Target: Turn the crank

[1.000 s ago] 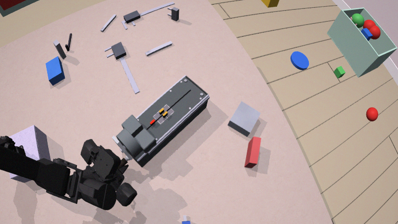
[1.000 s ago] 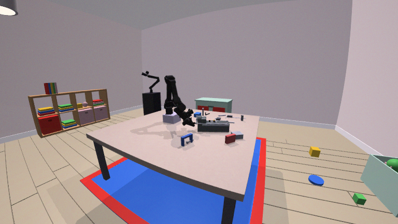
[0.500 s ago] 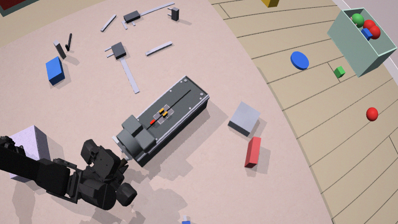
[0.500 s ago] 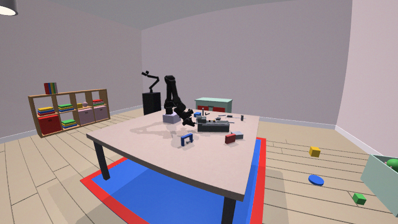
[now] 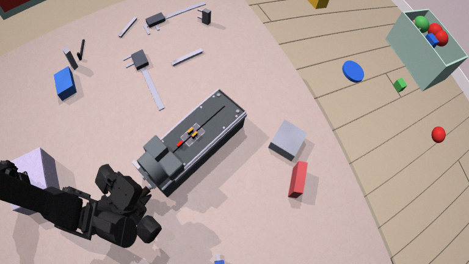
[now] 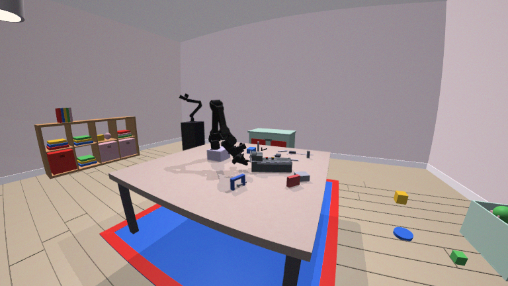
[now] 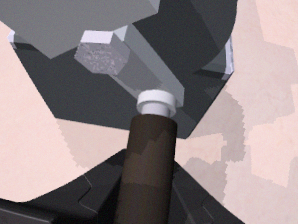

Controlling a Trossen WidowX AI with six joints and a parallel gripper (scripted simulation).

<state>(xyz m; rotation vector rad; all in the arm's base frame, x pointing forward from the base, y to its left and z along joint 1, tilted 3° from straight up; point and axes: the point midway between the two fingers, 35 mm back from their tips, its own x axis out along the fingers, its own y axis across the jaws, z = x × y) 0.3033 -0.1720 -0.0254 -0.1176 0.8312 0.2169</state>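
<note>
My gripper tip is now 30 mm below the dark brown crank handle and 20 mm past it. Also, from my gripper tip: red pointer: 120 mm ahead, 50 mm to the left, 40 mm above; red block: 310 mm ahead, 150 mm to the right, 10 mm below; grey block: 360 mm ahead, 50 mm to the right, 20 mm below.
</note>
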